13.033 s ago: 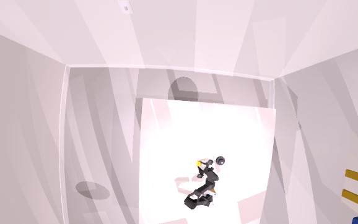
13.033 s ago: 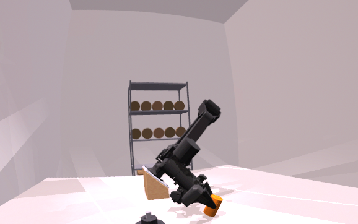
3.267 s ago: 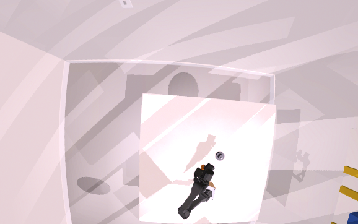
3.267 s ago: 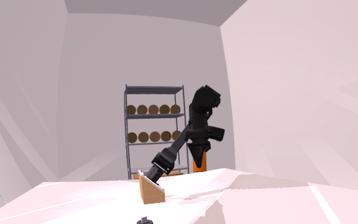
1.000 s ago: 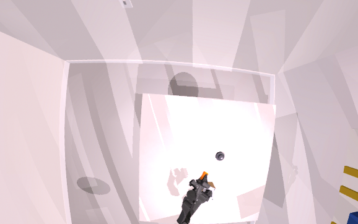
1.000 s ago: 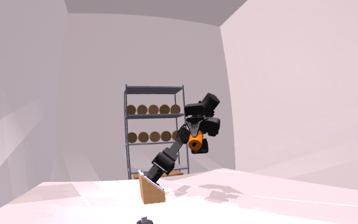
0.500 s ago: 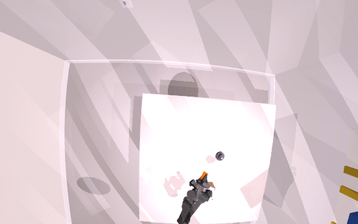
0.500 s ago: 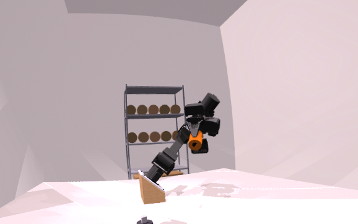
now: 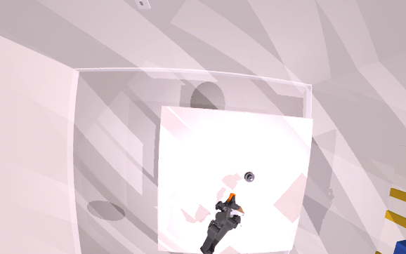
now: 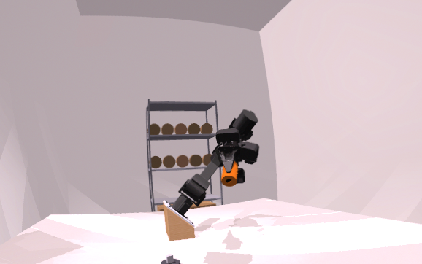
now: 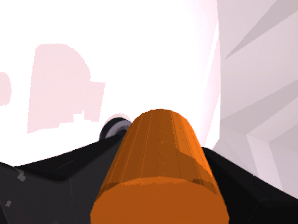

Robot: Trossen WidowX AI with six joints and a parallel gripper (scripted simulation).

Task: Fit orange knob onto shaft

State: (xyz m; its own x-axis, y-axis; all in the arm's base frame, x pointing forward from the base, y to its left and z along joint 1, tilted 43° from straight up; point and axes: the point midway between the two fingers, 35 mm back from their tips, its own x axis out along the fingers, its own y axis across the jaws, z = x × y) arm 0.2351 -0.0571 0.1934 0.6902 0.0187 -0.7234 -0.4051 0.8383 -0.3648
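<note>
Right now my gripper tip is 2 cm past the orange knob, 2 cm to the right of it and 2 cm below it. From my gripper tip the other things lie so: silver shaft (4 cm ahead, 19 cm to the right, 19 cm below).
</note>
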